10 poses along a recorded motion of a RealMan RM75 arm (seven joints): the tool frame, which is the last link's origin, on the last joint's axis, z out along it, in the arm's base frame.
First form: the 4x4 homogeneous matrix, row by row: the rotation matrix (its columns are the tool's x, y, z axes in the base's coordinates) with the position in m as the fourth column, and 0 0 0 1 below. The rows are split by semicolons.
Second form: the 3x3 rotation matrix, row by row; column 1 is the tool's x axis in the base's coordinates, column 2 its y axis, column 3 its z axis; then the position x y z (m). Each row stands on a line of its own. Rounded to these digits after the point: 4 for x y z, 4 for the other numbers.
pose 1, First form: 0.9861, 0.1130, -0.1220, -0.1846; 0.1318, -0.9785, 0.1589, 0.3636; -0.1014, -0.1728, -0.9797, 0.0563; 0, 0, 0, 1
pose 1, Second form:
0.9861, 0.1130, -0.1220
0.1318, -0.9785, 0.1589
-0.1014, -0.1728, -0.9797
-0.1846, 0.3636, 0.0563

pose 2, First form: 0.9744, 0.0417, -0.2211, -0.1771; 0.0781, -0.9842, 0.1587, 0.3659; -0.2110, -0.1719, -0.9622, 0.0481; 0, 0, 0, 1
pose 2, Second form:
0.9744, 0.0417, -0.2211
0.0781, -0.9842, 0.1587
-0.2110, -0.1719, -0.9622
-0.1771, 0.3659, 0.0481

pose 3, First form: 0.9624, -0.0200, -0.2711, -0.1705; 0.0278, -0.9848, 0.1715, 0.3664; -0.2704, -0.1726, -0.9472, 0.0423; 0, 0, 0, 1
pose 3, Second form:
0.9624, -0.0200, -0.2711
0.0278, -0.9848, 0.1715
-0.2704, -0.1726, -0.9472
-0.1705, 0.3664, 0.0423

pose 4, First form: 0.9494, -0.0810, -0.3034, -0.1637; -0.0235, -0.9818, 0.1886, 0.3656; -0.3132, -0.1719, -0.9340, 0.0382; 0, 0, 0, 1
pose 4, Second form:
0.9494, -0.0810, -0.3034
-0.0235, -0.9818, 0.1886
-0.3132, -0.1719, -0.9340
-0.1637, 0.3656, 0.0382

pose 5, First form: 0.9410, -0.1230, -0.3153, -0.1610; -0.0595, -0.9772, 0.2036, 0.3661; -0.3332, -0.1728, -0.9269, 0.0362; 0, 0, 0, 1
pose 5, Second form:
0.9410, -0.1230, -0.3153
-0.0595, -0.9772, 0.2036
-0.3332, -0.1728, -0.9269
-0.1610, 0.3661, 0.0362

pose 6, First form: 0.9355, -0.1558, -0.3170, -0.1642; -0.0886, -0.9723, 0.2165, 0.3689; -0.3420, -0.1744, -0.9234, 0.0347; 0, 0, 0, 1
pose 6, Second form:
0.9355, -0.1558, -0.3170
-0.0886, -0.9723, 0.2165
-0.3420, -0.1744, -0.9234
-0.1642, 0.3689, 0.0347

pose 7, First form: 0.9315, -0.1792, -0.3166, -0.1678; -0.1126, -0.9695, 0.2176, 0.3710; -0.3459, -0.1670, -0.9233, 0.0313; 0, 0, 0, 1
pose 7, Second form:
0.9315, -0.1792, -0.3166
-0.1126, -0.9695, 0.2176
-0.3459, -0.1670, -0.9233
-0.1678, 0.3710, 0.0313

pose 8, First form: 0.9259, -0.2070, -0.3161, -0.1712; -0.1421, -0.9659, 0.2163, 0.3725; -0.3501, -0.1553, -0.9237, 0.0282; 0, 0, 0, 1
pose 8, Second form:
0.9259, -0.2070, -0.3161
-0.1421, -0.9659, 0.2163
-0.3501, -0.1553, -0.9237
-0.1712, 0.3725, 0.0282

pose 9, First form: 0.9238, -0.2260, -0.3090, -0.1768; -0.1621, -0.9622, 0.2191, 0.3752; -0.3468, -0.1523, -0.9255, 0.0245; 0, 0, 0, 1
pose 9, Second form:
0.9238, -0.2260, -0.3090
-0.1621, -0.9622, 0.2191
-0.3468, -0.1523, -0.9255
-0.1768, 0.3752, 0.0245

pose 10, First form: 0.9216, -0.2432, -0.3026, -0.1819; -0.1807, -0.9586, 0.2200, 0.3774; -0.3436, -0.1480, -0.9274, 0.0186; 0, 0, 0, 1
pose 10, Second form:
0.9216, -0.2432, -0.3026
-0.1807, -0.9586, 0.2200
-0.3436, -0.1480, -0.9274
-0.1819, 0.3774, 0.0186

